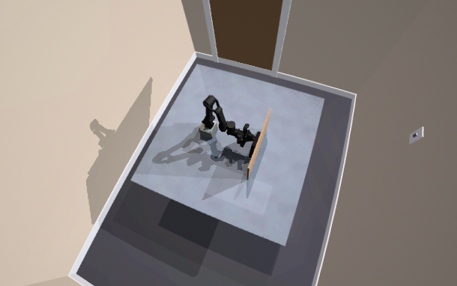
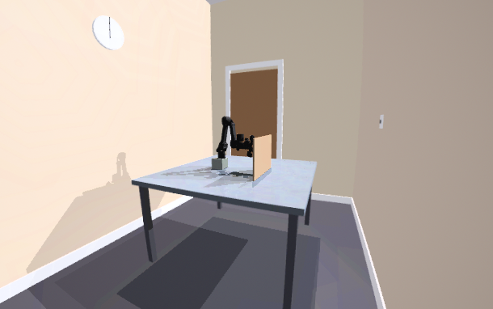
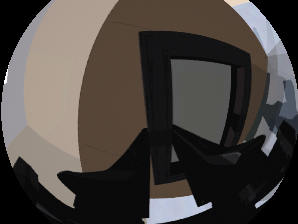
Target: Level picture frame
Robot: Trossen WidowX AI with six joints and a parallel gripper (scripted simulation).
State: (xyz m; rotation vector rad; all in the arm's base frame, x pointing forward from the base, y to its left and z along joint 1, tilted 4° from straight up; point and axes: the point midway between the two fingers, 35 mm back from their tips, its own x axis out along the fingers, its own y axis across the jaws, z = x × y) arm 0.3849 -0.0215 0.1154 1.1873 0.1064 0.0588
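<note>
The picture frame is 10 mm ahead of my gripper tip, 20 mm to the right of it and 50 mm below it. The rest, counted from my gripper tip: tan wall panel (20 mm ahead, 10 mm to the right, 70 mm below).
</note>
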